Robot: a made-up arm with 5 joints. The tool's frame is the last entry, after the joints. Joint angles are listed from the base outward. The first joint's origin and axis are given. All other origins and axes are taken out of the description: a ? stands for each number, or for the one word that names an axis. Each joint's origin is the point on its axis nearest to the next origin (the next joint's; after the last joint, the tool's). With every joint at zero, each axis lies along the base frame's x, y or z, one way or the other. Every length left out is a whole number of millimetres.
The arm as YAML. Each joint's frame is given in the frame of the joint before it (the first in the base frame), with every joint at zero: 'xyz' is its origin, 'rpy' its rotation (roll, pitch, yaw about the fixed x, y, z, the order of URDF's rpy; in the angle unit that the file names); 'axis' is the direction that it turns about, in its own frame. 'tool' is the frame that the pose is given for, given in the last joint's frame.
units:
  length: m
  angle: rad
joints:
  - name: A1
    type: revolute
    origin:
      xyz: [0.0, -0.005, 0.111]
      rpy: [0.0, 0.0, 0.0]
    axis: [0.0, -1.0, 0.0]
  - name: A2
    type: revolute
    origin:
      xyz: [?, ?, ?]
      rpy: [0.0, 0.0, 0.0]
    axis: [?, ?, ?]
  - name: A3
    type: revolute
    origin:
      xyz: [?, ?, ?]
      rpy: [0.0, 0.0, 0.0]
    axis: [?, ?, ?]
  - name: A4
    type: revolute
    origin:
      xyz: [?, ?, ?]
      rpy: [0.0, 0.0, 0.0]
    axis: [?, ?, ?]
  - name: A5
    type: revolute
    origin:
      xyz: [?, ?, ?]
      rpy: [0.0, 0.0, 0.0]
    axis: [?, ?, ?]
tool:
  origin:
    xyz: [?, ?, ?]
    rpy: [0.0, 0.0, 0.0]
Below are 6 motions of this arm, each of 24 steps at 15 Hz.
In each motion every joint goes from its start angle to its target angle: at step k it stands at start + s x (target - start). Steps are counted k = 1, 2, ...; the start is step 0. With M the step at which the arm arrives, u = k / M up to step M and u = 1 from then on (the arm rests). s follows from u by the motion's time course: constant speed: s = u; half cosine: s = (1 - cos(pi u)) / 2; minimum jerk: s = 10 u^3 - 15 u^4 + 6 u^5.
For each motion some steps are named. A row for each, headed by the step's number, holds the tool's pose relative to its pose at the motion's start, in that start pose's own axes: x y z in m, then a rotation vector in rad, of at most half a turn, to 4 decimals.
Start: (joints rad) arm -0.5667 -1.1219 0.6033 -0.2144 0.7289
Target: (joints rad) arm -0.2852 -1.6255 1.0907 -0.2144 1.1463
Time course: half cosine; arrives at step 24
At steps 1, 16, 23, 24:
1: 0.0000 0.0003 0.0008 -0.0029 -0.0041 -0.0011
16: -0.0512 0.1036 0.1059 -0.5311 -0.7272 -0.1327
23: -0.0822 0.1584 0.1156 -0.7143 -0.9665 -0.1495
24: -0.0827 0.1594 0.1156 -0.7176 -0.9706 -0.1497

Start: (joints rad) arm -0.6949 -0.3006 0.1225 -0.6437 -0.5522
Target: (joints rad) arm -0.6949 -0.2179 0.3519 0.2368 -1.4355
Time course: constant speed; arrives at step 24
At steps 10, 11, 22, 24:
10: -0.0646 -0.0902 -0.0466 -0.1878 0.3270 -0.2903
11: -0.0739 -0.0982 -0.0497 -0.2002 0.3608 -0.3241
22: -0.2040 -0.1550 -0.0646 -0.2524 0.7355 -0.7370
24: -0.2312 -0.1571 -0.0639 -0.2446 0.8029 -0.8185

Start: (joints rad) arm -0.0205 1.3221 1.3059 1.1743 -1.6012
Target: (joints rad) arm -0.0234 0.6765 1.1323 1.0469 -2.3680
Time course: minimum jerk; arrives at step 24
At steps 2, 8, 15, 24:
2: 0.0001 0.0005 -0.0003 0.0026 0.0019 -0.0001
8: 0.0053 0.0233 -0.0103 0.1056 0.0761 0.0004
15: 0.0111 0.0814 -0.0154 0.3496 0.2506 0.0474
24: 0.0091 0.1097 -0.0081 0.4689 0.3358 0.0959

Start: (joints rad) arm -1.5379 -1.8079 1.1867 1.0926 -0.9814
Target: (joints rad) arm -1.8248 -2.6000 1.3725 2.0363 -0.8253
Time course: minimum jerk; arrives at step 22
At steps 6, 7, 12, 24:
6: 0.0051 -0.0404 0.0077 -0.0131 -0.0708 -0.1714
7: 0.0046 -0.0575 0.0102 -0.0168 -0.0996 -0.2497
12: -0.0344 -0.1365 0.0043 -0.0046 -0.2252 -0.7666
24: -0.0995 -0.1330 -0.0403 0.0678 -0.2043 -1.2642

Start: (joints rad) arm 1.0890 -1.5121 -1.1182 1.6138 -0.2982
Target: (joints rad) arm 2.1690 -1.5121 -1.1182 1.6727 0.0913
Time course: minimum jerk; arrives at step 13
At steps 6, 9, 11, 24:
6: -0.0742 -0.0101 -0.0336 -0.0507 0.2949 0.0030
9: -0.1438 -0.0179 -0.0391 -0.0948 0.5693 0.0237
11: -0.1675 -0.0202 -0.0356 -0.1088 0.6691 0.0352
24: -0.1720 -0.0206 -0.0346 -0.1114 0.6887 0.0377

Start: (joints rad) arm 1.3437 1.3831 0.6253 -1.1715 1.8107
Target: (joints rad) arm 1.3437 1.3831 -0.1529 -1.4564 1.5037
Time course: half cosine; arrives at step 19
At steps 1, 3, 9, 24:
1: 0.0002 -0.0005 -0.0018 0.0015 0.0070 -0.0024
3: 0.0015 -0.0045 -0.0162 0.0135 0.0619 -0.0208
9: -0.0117 -0.0240 -0.1197 0.0941 0.4779 -0.1479
24: -0.0814 -0.0237 -0.2297 0.1784 1.0591 -0.2933

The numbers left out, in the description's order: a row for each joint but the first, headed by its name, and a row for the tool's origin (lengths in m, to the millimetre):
A2: xyz -0.07 0.0 -0.238, axis 1.0 0.0 0.0
A3: xyz 0.0 -0.016 0.048, axis 0.0 0.0 -1.0
A4: xyz -0.205 -0.138 0.0, axis -1.0 0.0 0.0
A5: xyz 0.0 -0.061 -0.113, axis 0.0 -1.0 0.0
tool: xyz 0.189 0.0 -0.081

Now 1 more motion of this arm.
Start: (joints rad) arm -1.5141 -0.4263 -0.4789 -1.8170 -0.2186
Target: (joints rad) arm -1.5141 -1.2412 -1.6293 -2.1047 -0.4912
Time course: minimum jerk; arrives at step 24
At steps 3, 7, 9, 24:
3: -0.0020 0.0004 -0.0011 -0.0045 0.0208 -0.0118
7: -0.0188 0.0055 -0.0091 -0.0332 0.1924 -0.1220
9: -0.0335 0.0134 -0.0145 -0.0443 0.3391 -0.2366
24: -0.0445 0.1172 -0.0343 0.2165 0.9555 -1.1104

